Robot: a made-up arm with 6 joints.
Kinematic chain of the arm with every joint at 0, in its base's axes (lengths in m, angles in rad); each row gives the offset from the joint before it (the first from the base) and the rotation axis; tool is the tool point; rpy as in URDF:
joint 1: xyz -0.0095 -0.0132 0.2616 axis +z
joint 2: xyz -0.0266 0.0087 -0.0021 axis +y
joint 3: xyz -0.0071 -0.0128 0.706 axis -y
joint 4: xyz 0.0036 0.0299 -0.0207 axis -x
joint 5: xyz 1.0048 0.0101 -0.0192 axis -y
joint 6: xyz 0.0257 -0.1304 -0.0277 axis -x
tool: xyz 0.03 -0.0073 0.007 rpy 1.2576 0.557 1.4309
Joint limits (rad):
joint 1: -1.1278..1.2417
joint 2: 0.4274..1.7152
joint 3: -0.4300..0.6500
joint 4: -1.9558..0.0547
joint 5: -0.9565..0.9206
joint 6: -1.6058..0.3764
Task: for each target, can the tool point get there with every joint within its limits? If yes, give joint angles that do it. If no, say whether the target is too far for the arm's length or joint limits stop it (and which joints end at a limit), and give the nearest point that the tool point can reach.
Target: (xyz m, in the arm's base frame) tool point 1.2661 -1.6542 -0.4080
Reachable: no: too far | nearest point 0.9075 -1.1929 -0.2227 | short by 0.613 m
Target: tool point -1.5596 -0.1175 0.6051
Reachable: no: joint limits stop it (at a limit: joint 1, joint 2, joint 3, joint 5) | nearest point -0.1352 0.0492 -0.6178 | short by 1.885 m
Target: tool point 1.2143 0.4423 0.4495
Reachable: yes | joints 0.4026 0.5515 0.2774 -0.4508 -0.5717 -0.1601
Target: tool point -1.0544 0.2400 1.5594
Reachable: no: joint limits stop it (at a limit: joint 1, joint 2, joint 3, joint 4, joint 5, joint 6) | nearest point 0.2568 1.2377 1.0244 | short by 1.732 m
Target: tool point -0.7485 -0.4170 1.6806
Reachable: no: joint limits stop it (at a limit: joint 1, joint 2, joint 3, joint 4, joint 5) | nearest point 0.4546 -1.2217 1.1381 | short by 1.546 m
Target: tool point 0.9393 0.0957 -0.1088
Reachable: yes | joints 0.1022 0.7101 -0.1768 -0.9622 -0.7231 0.0743
